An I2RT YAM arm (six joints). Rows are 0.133 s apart.
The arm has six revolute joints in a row. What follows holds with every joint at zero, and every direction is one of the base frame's. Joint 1 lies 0.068 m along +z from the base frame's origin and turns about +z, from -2.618 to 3.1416 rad. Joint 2 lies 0.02 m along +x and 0.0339 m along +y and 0.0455 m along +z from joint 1 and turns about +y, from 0 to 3.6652 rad. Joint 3 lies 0.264 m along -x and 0.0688 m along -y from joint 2 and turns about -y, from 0 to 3.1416 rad. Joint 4 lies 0.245 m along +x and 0.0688 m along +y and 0.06 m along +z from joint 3 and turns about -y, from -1.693 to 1.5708 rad. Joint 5 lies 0.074 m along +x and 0.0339 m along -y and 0.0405 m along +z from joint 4 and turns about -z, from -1.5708 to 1.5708 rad. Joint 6 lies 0.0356 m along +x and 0.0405 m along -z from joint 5 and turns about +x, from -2.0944 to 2.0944 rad. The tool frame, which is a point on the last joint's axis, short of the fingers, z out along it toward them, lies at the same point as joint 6; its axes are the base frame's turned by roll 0, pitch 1.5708 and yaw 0 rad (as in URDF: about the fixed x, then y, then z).
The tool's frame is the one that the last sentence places.
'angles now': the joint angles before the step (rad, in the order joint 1, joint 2, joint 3, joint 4, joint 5, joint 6). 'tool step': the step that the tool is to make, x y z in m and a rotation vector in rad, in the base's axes. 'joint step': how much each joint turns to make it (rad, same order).
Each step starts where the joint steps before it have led.
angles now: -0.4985 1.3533 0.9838 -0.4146 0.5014 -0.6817
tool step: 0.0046 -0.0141 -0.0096 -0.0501 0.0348 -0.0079
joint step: -0.0314 0.0465 -0.0113 0.0861 0.0254 -0.0689
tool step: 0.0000 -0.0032 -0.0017 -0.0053 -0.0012 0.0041
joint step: -0.0100 0.0056 -0.0053 0.0218 -0.0076 -0.0144
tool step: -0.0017 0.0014 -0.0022 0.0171 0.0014 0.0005
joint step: 0.0001 -0.0040 -0.0069 -0.0127 -0.0098 0.0114
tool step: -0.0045 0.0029 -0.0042 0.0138 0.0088 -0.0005
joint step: 0.0001 -0.0141 -0.0228 -0.0091 -0.0047 0.0065
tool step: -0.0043 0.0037 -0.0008 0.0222 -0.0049 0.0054
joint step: 0.0014 -0.0197 -0.0138 -0.0198 -0.0181 0.0141
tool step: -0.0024 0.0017 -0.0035 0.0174 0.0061 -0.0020
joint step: 0.0000 -0.0046 -0.0117 -0.0121 -0.0071 0.0109
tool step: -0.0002 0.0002 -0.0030 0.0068 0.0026 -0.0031
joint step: 0.0001 0.0036 -0.0068 0.0019 -0.0011 0.0061
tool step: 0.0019 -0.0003 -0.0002 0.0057 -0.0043 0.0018
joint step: 0.0019 0.0074 0.0058 -0.0001 -0.0051 0.0056
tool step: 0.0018 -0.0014 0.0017 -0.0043 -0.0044 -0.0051
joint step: -0.0005 0.0067 0.0106 0.0008 0.0042 0.0026
